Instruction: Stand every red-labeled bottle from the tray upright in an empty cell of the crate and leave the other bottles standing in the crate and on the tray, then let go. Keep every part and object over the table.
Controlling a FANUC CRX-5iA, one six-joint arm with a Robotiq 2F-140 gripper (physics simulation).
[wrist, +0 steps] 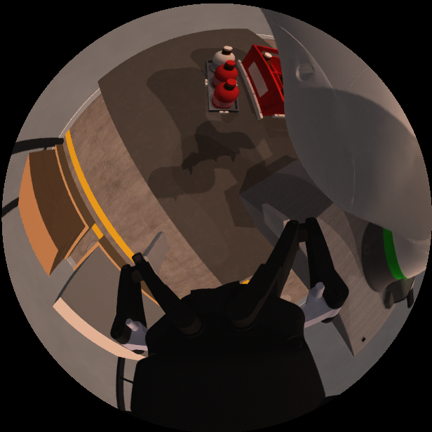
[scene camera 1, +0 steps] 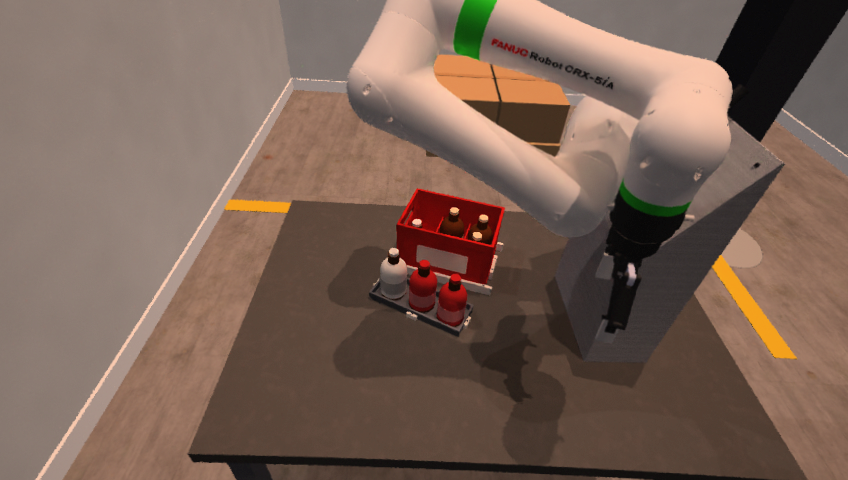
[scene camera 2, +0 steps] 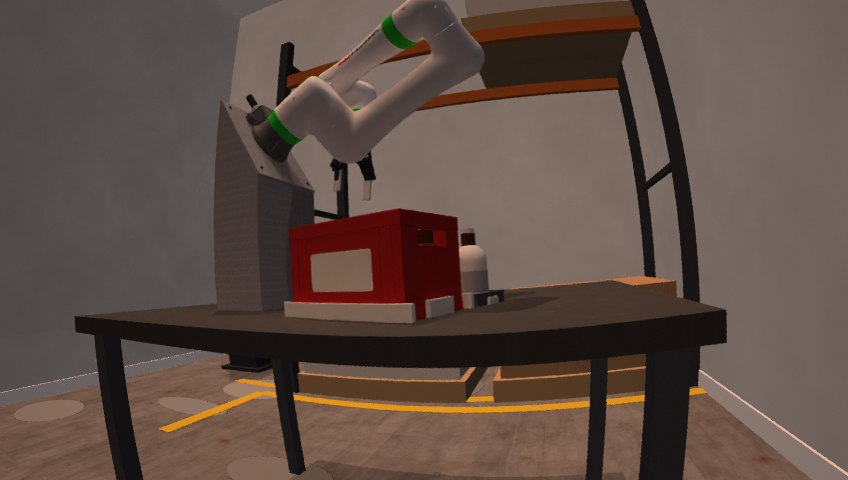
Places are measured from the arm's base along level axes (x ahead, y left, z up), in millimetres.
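Pixels of known places: gripper, between the fingertips: [scene camera 1: 603, 306] [scene camera 2: 352, 195]; arm's base, origin of its link: [scene camera 2: 268, 144].
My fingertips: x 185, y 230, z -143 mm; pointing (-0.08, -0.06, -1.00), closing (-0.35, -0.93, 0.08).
Ahead of a thing's pixels: the offset from my fingertips to its top centre. "pt": to the spot under its first point.
Two red bottles {dy -297, dx +301, dz -168 mm} [scene camera 1: 423, 291] {dy -244, dx +227, dz -168 mm} [scene camera 1: 452, 304] [wrist: 225, 74] [wrist: 226, 94] stand upright on the dark tray {pt dy -212, dx +266, dz -314 mm} [scene camera 1: 437, 324] [wrist: 210, 102], beside a white bottle {dy -345, dx +378, dz -168 mm} [scene camera 1: 393, 276] [scene camera 2: 474, 264] [wrist: 223, 61] at its left end in scene view 1. The red crate {dy -399, dx +237, dz -153 mm} [scene camera 1: 404, 249] [scene camera 2: 389, 261] [wrist: 270, 95] stands behind the tray. Inside, two brown bottles {dy -514, dx +192, dz -165 mm} [scene camera 1: 452, 227] {dy -477, dx +111, dz -165 mm} [scene camera 1: 483, 227] stand toward the back; two pale caps {dy -463, dx +308, dz -165 mm} [scene camera 1: 416, 223] {dy -400, dx +144, dz -165 mm} [scene camera 1: 477, 236] show near the front wall. The back left cell shows no bottle; the front middle cell is hidden. My gripper [scene camera 1: 611, 331] [scene camera 2: 352, 194] [wrist: 213, 226] is open and empty, high, right of the tray and crate.
The grey robot pedestal [scene camera 1: 618, 309] [scene camera 2: 238, 237] [wrist: 285, 192] stands at the table's right in scene view 1, close to my gripper. Pale strips [scene camera 1: 470, 287] [scene camera 2: 351, 312] line the crate's base. Cardboard boxes [scene camera 1: 529, 118] and a tall shelf rack [scene camera 2: 684, 226] stand beyond the table.
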